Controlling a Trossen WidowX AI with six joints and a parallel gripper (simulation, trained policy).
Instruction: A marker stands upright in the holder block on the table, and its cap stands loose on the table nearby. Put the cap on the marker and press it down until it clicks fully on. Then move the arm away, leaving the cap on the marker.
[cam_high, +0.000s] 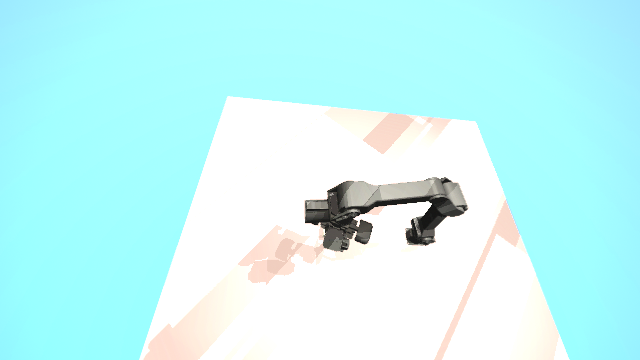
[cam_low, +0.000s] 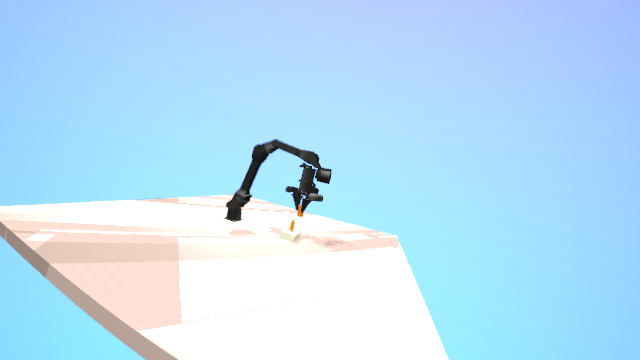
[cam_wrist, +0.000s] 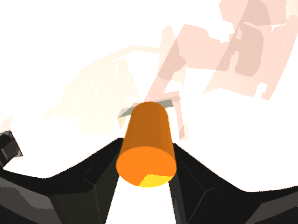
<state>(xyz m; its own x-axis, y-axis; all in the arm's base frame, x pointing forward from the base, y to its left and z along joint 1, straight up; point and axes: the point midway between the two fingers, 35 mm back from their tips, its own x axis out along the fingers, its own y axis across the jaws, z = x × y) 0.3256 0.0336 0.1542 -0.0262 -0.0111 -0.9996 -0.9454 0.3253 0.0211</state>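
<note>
The holder block is 100 mm below my gripper tip and 40 mm to the right of it. The rest, counted from my gripper tip: orange cap: 10 mm to the left.
</note>
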